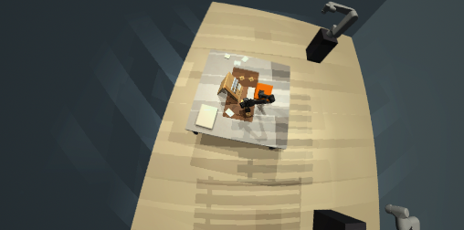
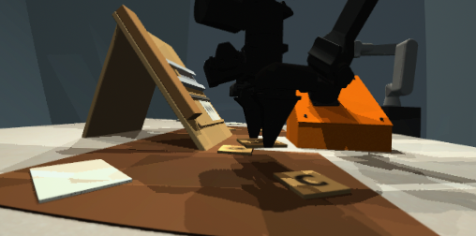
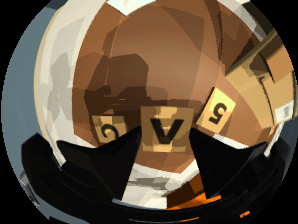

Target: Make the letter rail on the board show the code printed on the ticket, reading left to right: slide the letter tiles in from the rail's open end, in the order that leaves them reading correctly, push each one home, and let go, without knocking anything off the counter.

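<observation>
My gripper tip is now 200 mm short of the u tile, 160 mm to the left of it and 130 mm below it. Also, from my gripper tip: tan tile marked v (right at my gripper tip); brown mat (30 mm ahead, 210 mm to the right, 30 mm below); tile marked c (50 mm behind, 80 mm to the left, 30 mm below).
</observation>
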